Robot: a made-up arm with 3 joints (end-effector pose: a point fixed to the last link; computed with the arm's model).
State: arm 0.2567 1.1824 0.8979
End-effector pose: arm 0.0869 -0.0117 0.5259 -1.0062 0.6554 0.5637
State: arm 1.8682 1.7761 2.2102
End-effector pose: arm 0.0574 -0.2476 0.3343 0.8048 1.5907 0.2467
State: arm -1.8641 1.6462 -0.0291
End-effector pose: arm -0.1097 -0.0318 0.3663 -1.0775 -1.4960 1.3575
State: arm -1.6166 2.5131 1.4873
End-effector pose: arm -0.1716 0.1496 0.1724 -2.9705 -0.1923 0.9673
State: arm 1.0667 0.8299 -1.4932
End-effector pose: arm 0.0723 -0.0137 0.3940 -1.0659 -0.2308 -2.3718
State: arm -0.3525 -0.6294 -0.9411
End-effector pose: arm 0.1036 -0.2754 0.4247 0.5094 0.3847 -0.5688
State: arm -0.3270 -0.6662 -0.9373
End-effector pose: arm 0.0985 -0.2843 0.4183 0.5456 0.3996 -0.5873
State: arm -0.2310 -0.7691 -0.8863
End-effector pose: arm 0.0730 -0.3130 0.3962 0.6635 0.4147 -0.6222
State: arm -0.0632 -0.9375 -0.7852
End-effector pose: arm 0.0172 -0.3497 0.3532 0.8721 0.3939 -0.6674
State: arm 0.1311 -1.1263 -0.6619
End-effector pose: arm -0.0572 -0.3675 0.2973 1.1132 0.3026 -0.7057
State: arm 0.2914 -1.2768 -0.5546
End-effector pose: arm -0.1191 -0.3611 0.2485 1.2997 0.1720 -0.7253
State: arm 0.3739 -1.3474 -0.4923
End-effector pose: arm -0.1491 -0.3508 0.2236 1.3823 0.0819 -0.7280
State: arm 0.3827 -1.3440 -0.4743
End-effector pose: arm -0.1524 -0.3500 0.2224 1.3790 0.0632 -0.7210
